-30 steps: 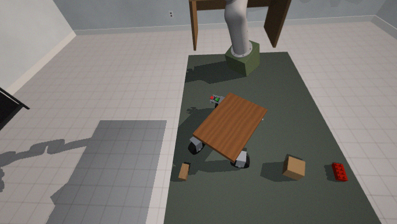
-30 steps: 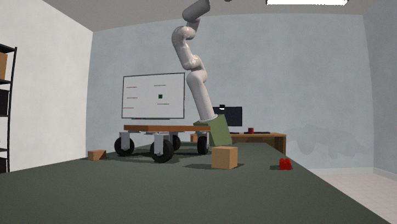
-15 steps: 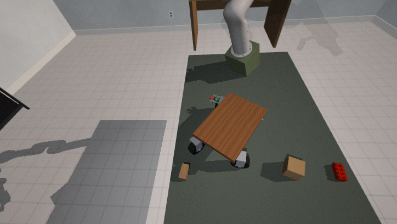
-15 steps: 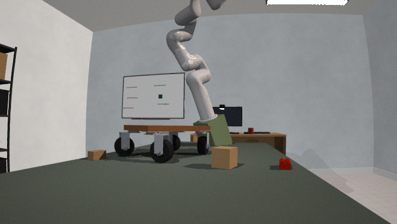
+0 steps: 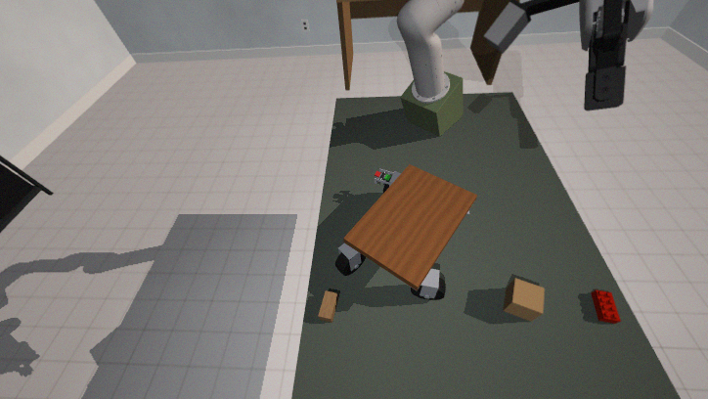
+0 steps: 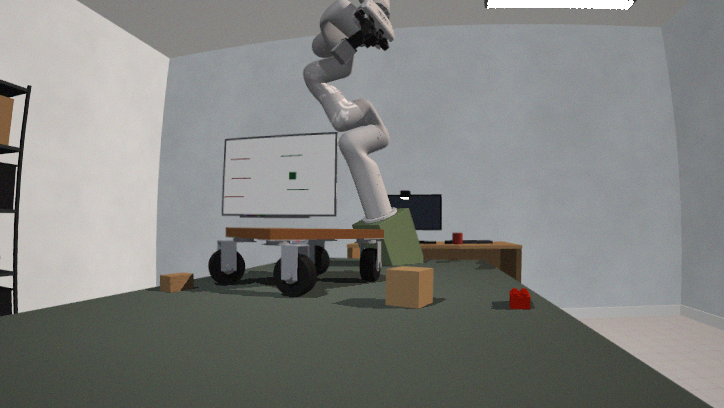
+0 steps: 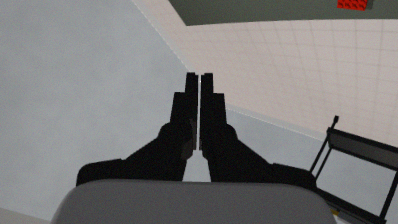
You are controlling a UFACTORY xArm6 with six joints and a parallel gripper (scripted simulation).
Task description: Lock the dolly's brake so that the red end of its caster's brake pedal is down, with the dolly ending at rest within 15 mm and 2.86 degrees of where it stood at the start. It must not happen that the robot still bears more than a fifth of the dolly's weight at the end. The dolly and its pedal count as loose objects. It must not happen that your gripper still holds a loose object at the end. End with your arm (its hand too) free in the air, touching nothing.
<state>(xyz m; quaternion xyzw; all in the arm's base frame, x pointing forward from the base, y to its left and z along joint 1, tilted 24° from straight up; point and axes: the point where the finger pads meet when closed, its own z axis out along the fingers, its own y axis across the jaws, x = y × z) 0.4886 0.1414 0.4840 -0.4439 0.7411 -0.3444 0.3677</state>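
My hand is 43 cm above the brake pedal, 30 cm past it and 20 cm to the left of it. Round my hand: red toy brick (50 cm below, 25 cm to the left, 10 cm ahead); then cardboard box (49 cm below, 8 cm ahead, 7 cm to the left); then small wooden block (50 cm below, 38 cm to the right, 4 cm ahead).
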